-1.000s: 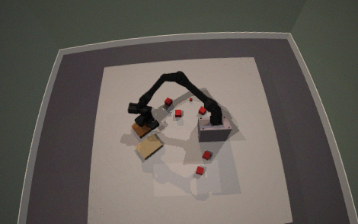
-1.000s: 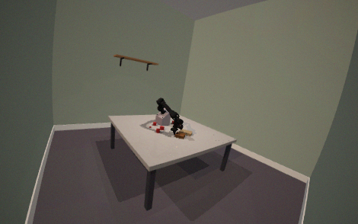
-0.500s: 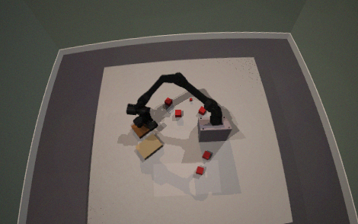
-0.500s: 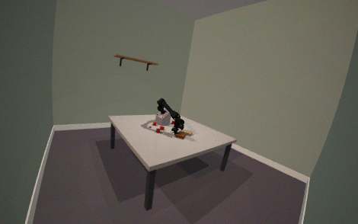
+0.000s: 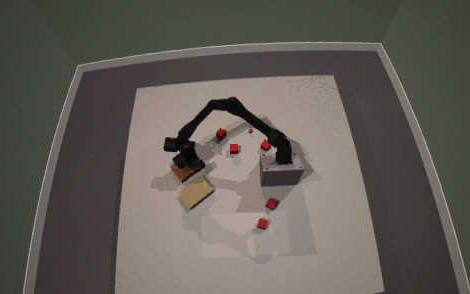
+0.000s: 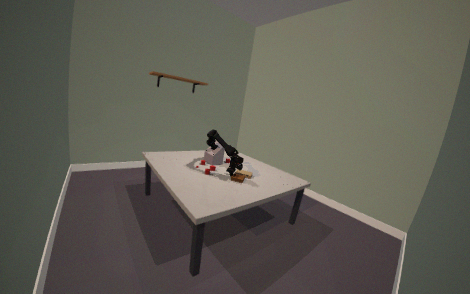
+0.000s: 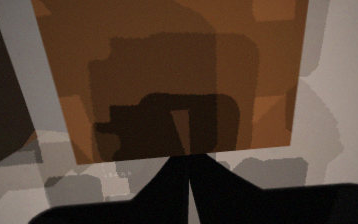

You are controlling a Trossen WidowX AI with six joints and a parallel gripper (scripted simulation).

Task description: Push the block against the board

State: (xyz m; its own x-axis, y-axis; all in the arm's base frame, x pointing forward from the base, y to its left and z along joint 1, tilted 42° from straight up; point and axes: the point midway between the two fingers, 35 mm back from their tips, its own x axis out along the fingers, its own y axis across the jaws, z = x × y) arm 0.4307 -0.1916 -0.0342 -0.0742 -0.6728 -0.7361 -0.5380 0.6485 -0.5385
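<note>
Now: gripper tip 17 cm to the right of the flat tan wooden piece and 1 cm past it. Also, from my gripper tip: brown square block (5 cm ahead, 4 cm to the left).
</note>
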